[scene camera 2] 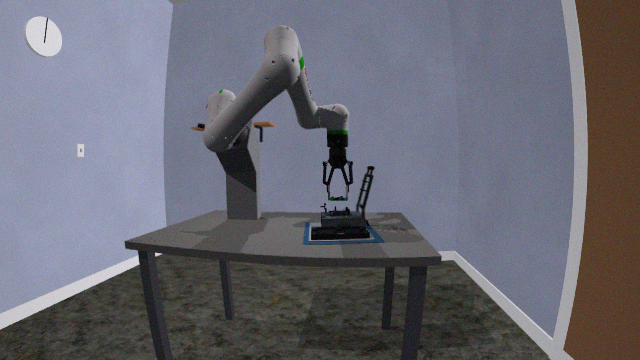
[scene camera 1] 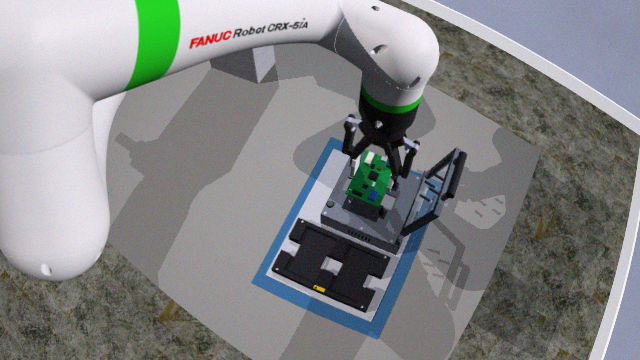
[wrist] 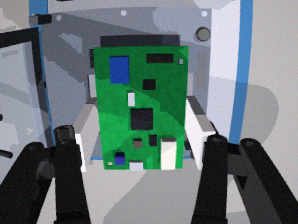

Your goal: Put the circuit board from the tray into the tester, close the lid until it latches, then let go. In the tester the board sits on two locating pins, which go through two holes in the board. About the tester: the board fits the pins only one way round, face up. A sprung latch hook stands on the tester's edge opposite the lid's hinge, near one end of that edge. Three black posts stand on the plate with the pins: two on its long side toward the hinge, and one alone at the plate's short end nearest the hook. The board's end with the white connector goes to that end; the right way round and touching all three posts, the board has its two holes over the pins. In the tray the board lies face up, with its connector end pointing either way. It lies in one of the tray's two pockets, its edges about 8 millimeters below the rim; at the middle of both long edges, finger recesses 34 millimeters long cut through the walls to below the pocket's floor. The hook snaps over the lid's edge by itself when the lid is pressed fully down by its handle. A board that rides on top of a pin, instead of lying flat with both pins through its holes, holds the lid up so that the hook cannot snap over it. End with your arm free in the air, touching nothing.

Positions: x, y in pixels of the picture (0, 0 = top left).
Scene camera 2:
gripper: 337, 200
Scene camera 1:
gripper: 372, 178
tester lid: 426, 208
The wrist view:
gripper: 142, 111
